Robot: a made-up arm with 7 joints.
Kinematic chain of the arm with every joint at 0, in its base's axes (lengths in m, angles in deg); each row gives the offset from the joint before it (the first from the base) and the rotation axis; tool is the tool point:
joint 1: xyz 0 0 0.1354 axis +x
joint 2: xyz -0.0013 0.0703 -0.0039 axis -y
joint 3: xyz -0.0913 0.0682 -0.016 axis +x
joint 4: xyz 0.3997 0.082 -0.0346 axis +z
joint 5: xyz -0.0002 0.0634 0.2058 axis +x
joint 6: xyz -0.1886 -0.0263 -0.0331 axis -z
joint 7: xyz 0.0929 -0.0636 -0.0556 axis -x
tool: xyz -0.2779 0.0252 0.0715
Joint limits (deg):
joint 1: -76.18..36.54
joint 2: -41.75..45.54
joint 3: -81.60..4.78
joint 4: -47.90..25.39
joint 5: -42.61..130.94
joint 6: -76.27..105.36
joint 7: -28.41..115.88
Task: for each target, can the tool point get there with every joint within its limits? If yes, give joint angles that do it. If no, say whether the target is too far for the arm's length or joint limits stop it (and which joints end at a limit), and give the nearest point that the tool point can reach.
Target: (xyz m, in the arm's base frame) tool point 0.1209 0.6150 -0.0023
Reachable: yes | joints -6.20 -16.64 -18.15 -37.86 97.08 -6.61 103.90
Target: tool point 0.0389 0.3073 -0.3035
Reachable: yes | joints -54.11 19.08 -28.00 -32.54 82.86 26.18 -4.12
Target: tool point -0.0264 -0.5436 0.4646
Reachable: no: joint limits stop it (at a limit: joint 1, joint 3, joint 4, joint 7) | nearest point -0.0161 -0.1915 0.4225 | short by 0.355 m
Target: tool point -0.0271 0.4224 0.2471
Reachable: yes | joints 18.91 -7.77 -33.41 -28.94 3.27 -0.59 -4.13
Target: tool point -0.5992 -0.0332 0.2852
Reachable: no: joint limits stop it (at a limit: joint 1, joint 2, joint 3, joint 4, joint 5, joint 7) | nearest point -0.2599 0.0313 0.3614 | short by 0.354 m
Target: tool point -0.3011 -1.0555 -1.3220
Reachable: no: too far | nearest point -0.0673 -0.3768 -0.4526 | short by 1.127 m
